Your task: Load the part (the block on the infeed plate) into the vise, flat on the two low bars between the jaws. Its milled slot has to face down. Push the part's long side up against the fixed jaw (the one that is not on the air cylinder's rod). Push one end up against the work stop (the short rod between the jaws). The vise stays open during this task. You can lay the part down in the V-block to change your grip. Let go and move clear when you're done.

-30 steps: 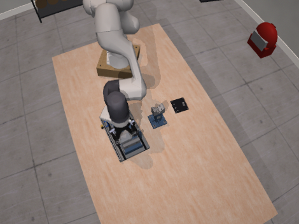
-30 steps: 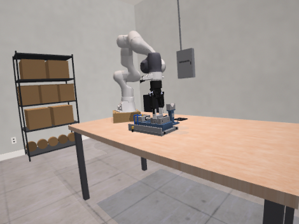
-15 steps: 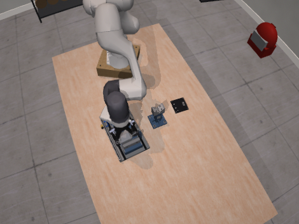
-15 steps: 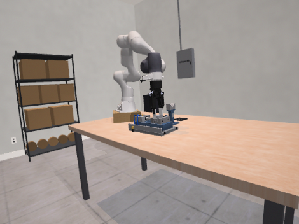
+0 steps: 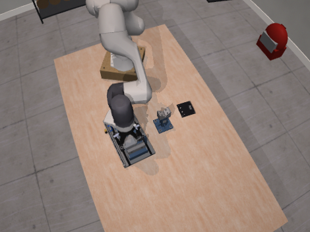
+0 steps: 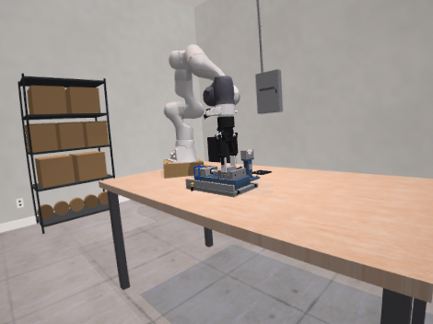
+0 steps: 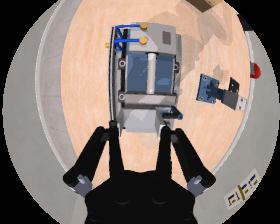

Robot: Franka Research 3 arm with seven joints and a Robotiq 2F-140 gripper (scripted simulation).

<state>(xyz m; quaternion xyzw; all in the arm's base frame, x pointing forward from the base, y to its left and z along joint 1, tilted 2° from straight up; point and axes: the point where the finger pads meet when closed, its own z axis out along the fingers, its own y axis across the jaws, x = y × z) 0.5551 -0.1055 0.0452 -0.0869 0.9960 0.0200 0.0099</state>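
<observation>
Right now my hand is 30 mm above the part. From my hand the other things lie so: vise 70 mm behind, 10 mm to the left, 80 mm below; then black infeed plate 160 mm behind, 390 mm to the left, 120 mm below.
</observation>
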